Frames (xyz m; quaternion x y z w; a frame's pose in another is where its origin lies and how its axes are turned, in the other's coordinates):
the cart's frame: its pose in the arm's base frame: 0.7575 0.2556 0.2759 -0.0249 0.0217 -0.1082 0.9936
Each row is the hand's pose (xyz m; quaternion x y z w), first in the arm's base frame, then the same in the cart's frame.
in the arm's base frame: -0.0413 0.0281 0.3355 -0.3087 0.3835 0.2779 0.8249
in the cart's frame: -0.7324 -0.3960 0.0105 -0.3337 0.3228 0.3682 0.8055
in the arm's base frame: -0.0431 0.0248 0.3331 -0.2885 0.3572 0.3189 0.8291
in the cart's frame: -0.7334 -0.3995 0.0079 -0.3116 0.2978 0.4092 0.8042
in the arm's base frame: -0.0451 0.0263 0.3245 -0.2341 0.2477 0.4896 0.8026
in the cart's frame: -0.7353 -0.3980 -0.0007 -0.2500 0.1912 0.5744 0.7557
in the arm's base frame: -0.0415 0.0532 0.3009 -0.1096 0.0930 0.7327 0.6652
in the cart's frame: -0.7367 -0.3697 -0.0229 -0.1183 0.0479 0.7999 0.5864
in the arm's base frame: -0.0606 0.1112 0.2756 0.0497 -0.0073 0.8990 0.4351
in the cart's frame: -0.7670 -0.3158 -0.0465 0.0415 -0.0337 0.9412 0.3336
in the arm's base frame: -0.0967 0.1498 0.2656 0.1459 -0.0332 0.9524 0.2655
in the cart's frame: -0.8101 -0.2854 -0.0565 0.1345 -0.0467 0.9774 0.1564
